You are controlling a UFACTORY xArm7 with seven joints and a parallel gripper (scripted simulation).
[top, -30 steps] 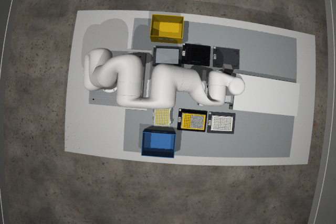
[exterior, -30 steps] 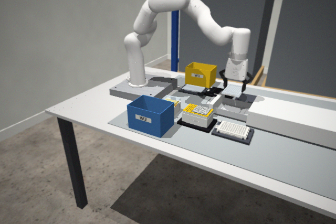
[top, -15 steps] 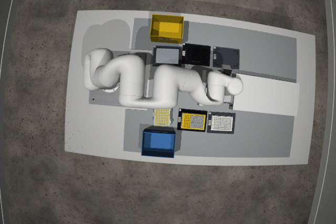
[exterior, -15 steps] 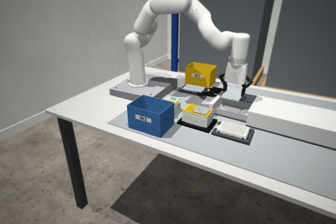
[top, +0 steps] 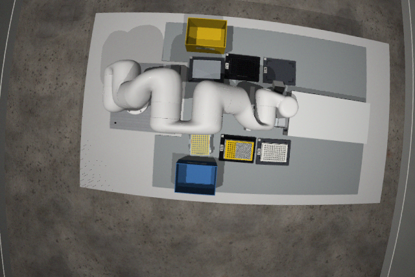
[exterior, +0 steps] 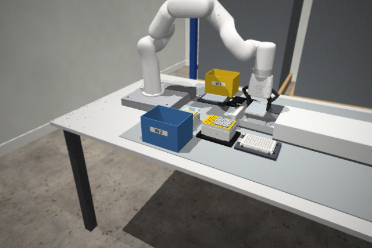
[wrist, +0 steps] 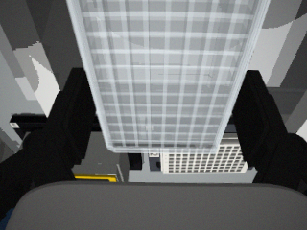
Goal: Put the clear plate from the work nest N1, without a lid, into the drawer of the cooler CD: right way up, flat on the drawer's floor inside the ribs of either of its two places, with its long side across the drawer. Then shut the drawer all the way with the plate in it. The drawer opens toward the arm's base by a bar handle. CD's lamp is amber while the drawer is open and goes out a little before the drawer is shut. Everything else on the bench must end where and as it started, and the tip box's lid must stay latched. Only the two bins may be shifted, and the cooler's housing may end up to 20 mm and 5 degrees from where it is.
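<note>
The drawer is 3 cm ahead of my hand and 7 cm below it. Also, from my hand: white plate 5 cm ahead, 19 cm to the right, 8 cm below; then clear plate 1 cm below; then cooler CD 17 cm ahead, 1 cm to the right, 7 cm below.
</note>
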